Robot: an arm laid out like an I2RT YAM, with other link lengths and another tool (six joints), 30 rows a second.
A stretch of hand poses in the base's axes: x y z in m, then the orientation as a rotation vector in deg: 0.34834 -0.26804 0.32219 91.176 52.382 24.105; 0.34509 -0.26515 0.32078 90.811 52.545 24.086; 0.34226 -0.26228 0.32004 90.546 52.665 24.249; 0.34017 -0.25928 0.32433 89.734 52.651 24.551; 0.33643 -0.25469 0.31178 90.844 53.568 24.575; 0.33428 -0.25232 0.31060 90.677 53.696 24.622; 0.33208 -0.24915 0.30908 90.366 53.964 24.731; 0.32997 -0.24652 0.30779 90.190 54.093 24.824; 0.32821 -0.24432 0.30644 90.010 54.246 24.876; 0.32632 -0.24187 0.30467 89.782 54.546 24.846; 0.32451 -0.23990 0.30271 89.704 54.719 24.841; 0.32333 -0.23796 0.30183 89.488 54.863 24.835
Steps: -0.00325 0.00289 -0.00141 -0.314 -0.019 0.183; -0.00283 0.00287 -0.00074 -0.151 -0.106 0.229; -0.00209 0.00300 0.00429 -0.565 -0.460 0.353; -0.00374 0.00459 -0.01255 1.001 0.965 0.322; -0.00215 0.00237 -0.00118 -0.115 -0.006 0.148; -0.00220 0.00317 -0.00152 -0.204 -0.003 0.307; -0.00211 0.00263 -0.00129 -0.102 -0.032 0.176; -0.00176 0.00220 -0.00135 -0.123 0.003 0.171; -0.00189 0.00245 -0.00177 -0.192 0.121 0.233; -0.00181 0.00197 -0.00196 -0.060 0.083 0.127; -0.00118 0.00194 -0.00088 -0.178 0.015 0.144
